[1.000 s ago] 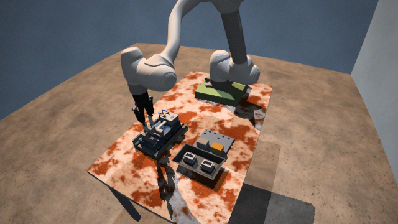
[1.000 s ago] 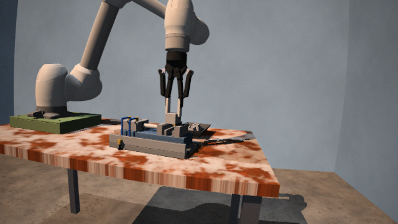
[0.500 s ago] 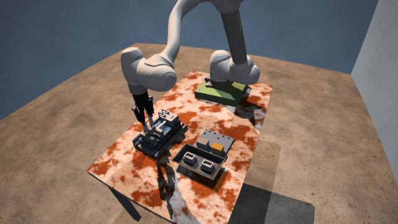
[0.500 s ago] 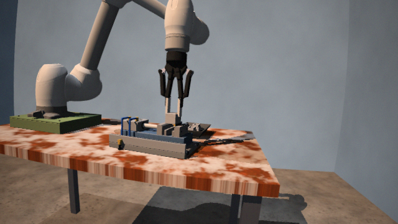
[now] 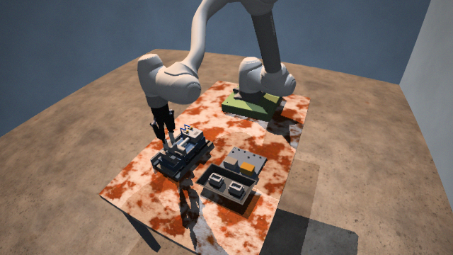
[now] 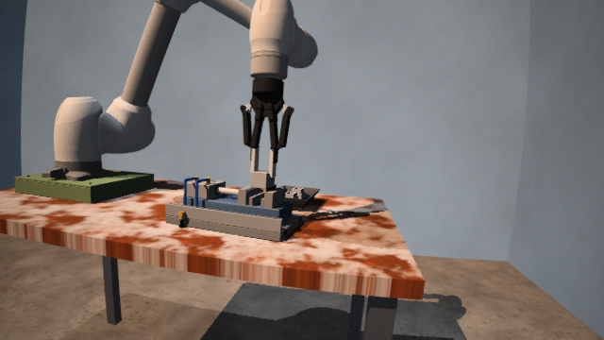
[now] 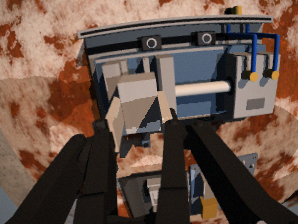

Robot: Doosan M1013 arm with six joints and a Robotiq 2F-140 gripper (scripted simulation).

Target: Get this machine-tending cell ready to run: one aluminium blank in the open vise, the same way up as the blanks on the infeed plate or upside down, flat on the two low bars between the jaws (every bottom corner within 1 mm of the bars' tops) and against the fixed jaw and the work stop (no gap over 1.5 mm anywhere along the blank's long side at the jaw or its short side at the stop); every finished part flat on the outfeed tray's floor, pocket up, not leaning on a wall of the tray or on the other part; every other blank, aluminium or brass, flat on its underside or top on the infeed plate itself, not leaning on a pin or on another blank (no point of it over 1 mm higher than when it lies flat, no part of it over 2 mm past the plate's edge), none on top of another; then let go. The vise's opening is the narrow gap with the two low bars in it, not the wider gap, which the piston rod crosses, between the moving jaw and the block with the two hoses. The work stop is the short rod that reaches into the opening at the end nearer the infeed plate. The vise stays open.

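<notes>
Now: the piston rod 9 cm behind my hand, 8 cm below it and 1 cm to the left of it. The rest, counted from my hand: infeed plate: 32 cm to the left, 16 cm below, 14 cm behind; then vise: 12 cm below, 7 cm behind, 1 cm to the left; then aluminium blank: 27 cm to the left, 13 cm below, 10 cm behind.
</notes>
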